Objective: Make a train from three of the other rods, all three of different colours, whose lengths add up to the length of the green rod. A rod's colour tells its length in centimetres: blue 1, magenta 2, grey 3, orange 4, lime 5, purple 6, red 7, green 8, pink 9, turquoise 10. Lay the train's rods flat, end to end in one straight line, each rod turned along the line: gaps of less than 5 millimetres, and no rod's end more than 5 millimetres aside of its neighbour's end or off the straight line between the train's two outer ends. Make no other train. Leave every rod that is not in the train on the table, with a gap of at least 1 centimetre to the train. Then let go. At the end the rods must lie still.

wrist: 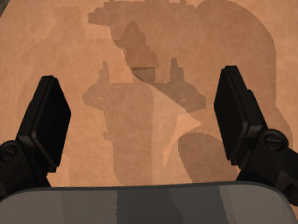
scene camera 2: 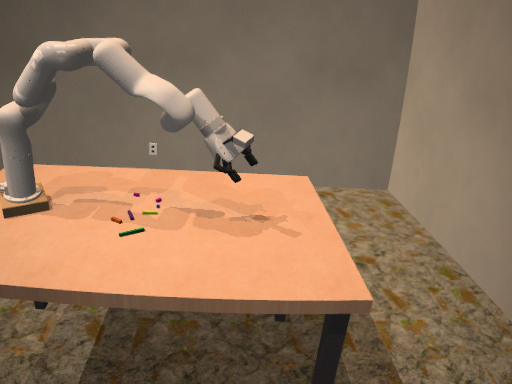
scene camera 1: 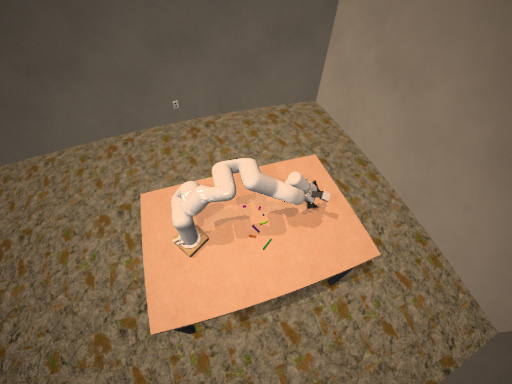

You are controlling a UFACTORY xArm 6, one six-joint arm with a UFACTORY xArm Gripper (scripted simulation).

Labels:
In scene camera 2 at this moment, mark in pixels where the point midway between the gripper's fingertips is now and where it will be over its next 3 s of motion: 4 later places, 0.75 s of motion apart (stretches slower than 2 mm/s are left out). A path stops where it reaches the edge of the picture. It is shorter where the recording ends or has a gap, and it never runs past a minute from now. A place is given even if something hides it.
The gripper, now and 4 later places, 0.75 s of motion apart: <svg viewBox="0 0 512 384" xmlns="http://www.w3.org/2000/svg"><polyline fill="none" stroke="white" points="246,172 195,190 147,197 142,198 138,205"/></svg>

